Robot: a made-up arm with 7 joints.
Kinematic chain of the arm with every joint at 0, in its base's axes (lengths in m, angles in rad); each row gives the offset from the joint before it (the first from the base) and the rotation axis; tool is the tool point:
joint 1: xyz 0 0 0 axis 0 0.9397 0.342
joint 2: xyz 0 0 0 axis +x
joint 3: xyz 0 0 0 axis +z
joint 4: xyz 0.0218 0 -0.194 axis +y
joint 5: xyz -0.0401 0 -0.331 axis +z
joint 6: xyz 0 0 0 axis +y
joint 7: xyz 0 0 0 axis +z
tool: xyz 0 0 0
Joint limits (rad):
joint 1: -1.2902..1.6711
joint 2: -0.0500..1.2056
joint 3: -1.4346..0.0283
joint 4: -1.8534..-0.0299
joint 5: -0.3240..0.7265
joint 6: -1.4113..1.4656
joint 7: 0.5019..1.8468
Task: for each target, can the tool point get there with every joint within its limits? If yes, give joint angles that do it. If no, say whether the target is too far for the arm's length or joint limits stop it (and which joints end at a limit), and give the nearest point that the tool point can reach.
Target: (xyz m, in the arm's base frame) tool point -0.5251 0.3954 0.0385
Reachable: no: too far | nearest point -0.4216 0.3175 0.0309 | short by 0.130 m
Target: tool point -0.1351 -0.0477 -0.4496
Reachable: yes | joints 1.0614 0.1418 -0.4210 -1.2041 0.1313 0.2482 0.6145
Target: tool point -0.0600 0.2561 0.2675
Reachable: no: joint limits stop it (at a limit: joint 1, joint 2, joint 4) | nearest point -0.3378 0.3636 0.1748 | short by 0.312 m
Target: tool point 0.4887 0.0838 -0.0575
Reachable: yes | joints -0.8565 0.6087 -0.1976 -0.9284 0.6191 -0.5471 0.9507
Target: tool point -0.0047 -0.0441 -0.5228
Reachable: yes | joints 0.0835 0.1781 -1.3189 -0.4851 0.4292 0.9268 1.3992
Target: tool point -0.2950 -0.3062 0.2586
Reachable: no: joint limits stop it (at a limit: joint 1, joint 2, joint 3, joint 4) | nearest point -0.4814 -0.2117 -0.0165 | short by 0.345 m
